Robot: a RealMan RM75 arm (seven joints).
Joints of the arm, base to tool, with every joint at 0 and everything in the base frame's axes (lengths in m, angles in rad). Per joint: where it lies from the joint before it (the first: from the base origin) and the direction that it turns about. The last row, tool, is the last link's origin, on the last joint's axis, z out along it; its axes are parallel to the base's.
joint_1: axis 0 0 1 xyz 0 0 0.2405
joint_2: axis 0 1 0 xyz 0 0 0
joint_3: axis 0 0 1 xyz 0 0 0.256
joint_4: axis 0 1 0 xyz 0 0 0
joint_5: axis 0 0 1 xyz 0 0 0.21
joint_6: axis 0 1 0 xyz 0 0 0
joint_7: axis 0 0 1 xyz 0 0 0.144
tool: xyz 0 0 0
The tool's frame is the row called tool.
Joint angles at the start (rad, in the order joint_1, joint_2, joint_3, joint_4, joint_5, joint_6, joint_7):
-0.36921 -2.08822 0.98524 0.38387 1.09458 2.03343 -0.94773
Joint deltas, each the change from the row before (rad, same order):
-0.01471 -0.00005 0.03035 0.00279 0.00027 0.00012 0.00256
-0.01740 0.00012 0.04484 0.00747 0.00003 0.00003 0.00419
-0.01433 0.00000 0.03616 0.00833 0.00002 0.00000 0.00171
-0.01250 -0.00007 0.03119 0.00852 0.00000 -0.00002 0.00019
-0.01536 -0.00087 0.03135 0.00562 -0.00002 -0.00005 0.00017
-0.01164 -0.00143 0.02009 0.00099 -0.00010 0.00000 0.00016
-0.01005 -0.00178 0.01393 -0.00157 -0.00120 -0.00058 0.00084
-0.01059 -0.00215 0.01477 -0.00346 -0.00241 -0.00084 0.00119
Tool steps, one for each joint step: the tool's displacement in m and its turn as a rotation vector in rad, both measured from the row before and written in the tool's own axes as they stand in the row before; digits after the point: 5 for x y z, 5 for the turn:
-0.00248 0.00079 0.00657 -0.03766 -0.01017 -0.00964
-0.00323 0.00150 0.00852 -0.05330 -0.01598 -0.01146
-0.00222 0.00094 0.00711 -0.04476 -0.01284 -0.00882
-0.00169 0.00064 0.00625 -0.03960 -0.01103 -0.00767
-0.00198 0.00041 0.00694 -0.04076 -0.00999 -0.00956
-0.00158 0.00016 0.00489 -0.02632 -0.00539 -0.00793
-0.00130 -0.00019 0.00391 -0.01778 -0.00242 -0.00580
-0.00152 -0.00017 0.00401 -0.01694 -0.00171 -0.00687

